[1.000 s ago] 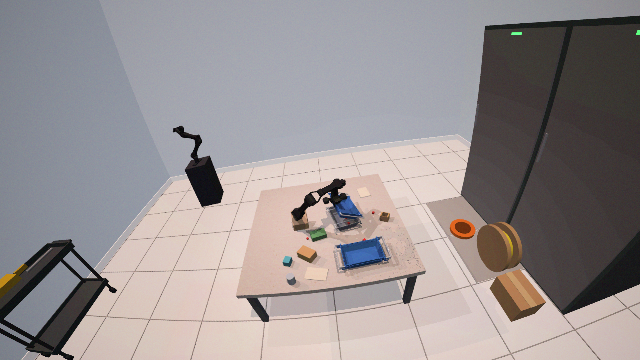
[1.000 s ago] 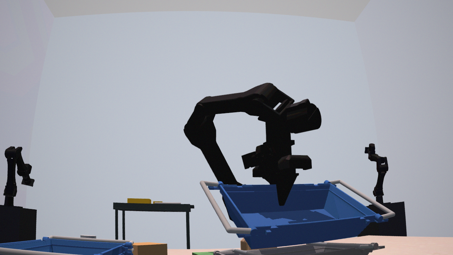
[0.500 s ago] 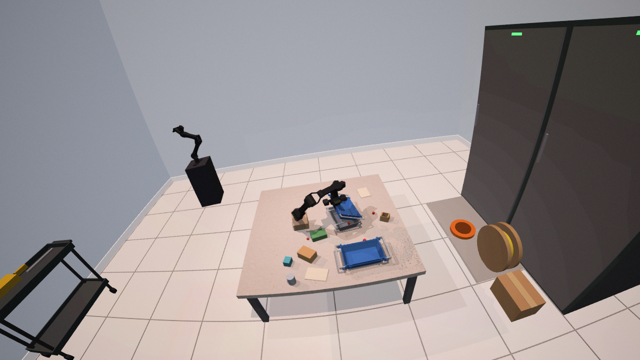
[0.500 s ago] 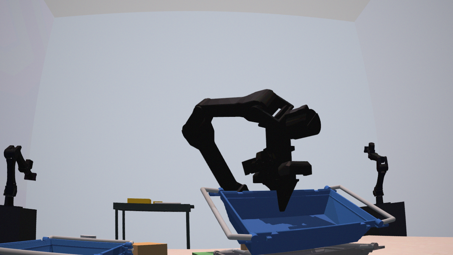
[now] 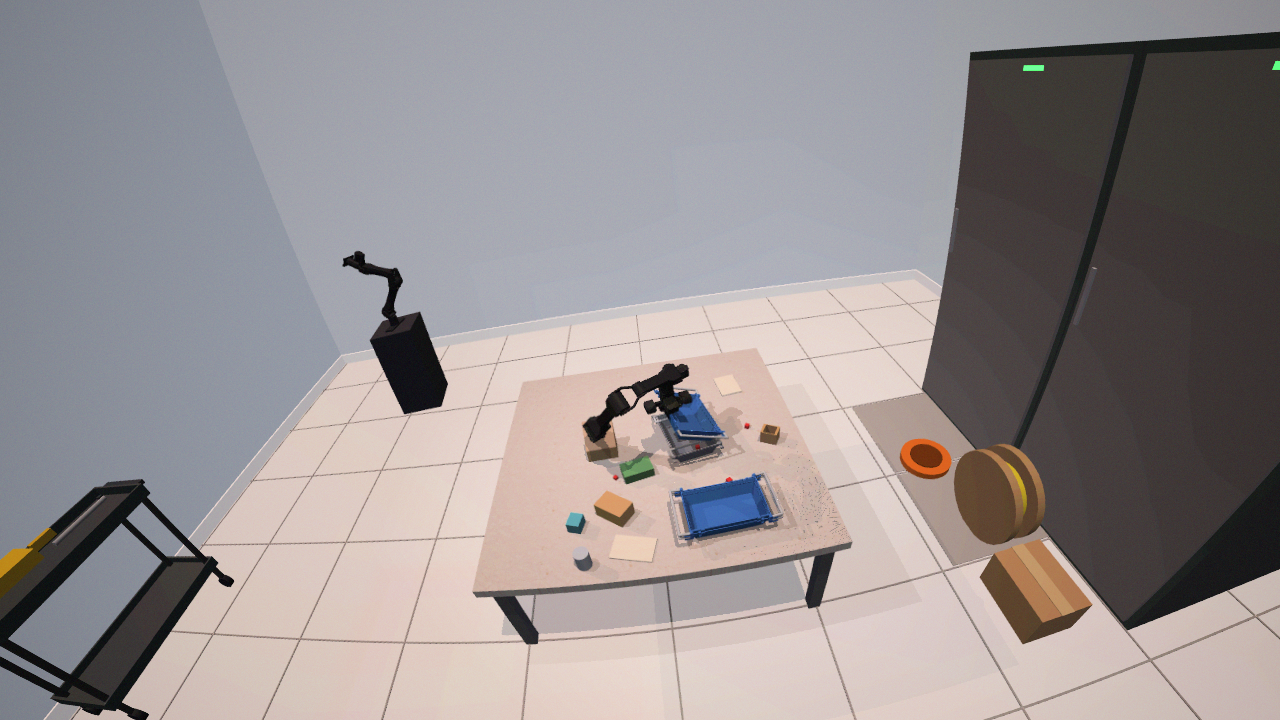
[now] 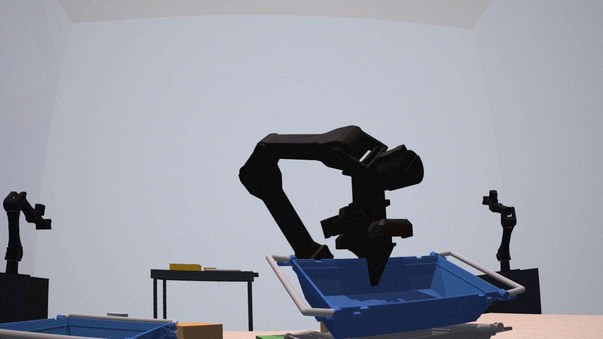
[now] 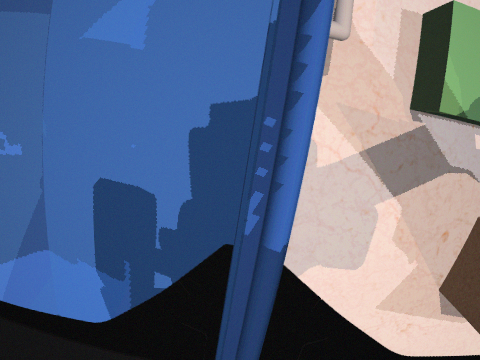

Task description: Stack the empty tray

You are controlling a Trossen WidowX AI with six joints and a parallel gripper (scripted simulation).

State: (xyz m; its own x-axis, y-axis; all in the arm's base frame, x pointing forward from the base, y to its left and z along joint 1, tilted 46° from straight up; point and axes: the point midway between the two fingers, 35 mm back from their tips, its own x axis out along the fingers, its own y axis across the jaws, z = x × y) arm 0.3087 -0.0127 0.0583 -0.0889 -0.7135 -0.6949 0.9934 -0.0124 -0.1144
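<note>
My gripper tip is now 8 cm short of the tray and 1 cm to the right of it. Also, from my gripper tip: teal cube 44 cm behind, 33 cm to the right, 12 cm below; then grey cylinder 50 cm to the right, 43 cm behind, 10 cm below; then green block 18 cm behind, 13 cm to the right, 12 cm below.
</note>
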